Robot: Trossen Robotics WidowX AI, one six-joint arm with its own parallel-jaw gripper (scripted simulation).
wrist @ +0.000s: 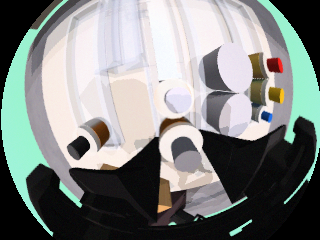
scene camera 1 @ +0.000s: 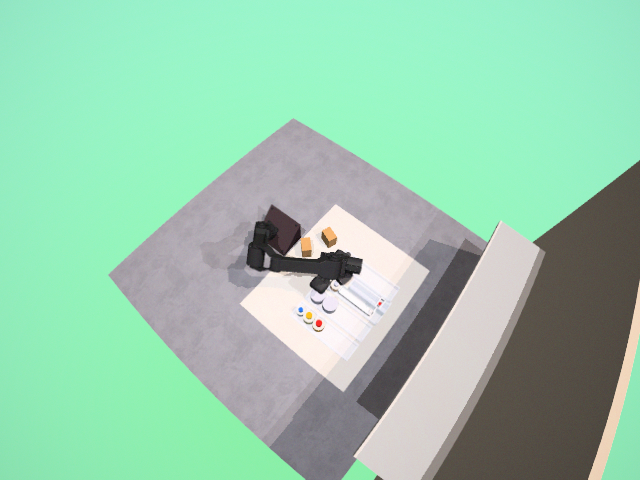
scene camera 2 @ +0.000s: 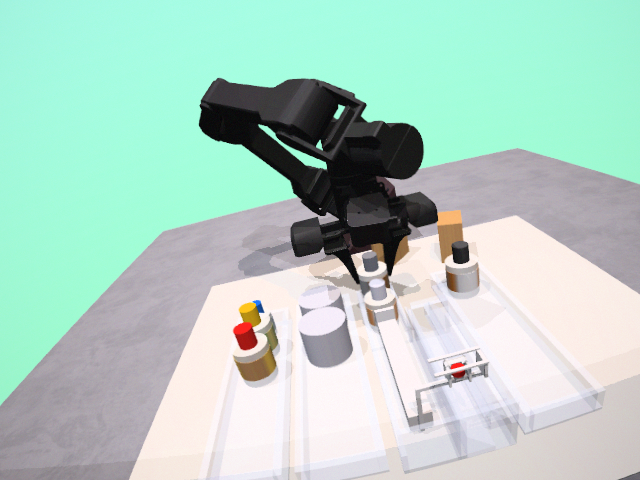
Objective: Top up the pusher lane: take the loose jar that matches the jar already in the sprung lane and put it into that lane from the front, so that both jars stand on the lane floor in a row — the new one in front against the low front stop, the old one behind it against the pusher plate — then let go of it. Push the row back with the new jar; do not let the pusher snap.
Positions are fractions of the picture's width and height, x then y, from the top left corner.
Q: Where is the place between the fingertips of my gripper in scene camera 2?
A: At 0.58,0.58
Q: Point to a sprung lane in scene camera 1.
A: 0.57,0.61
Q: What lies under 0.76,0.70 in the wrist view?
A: My gripper.
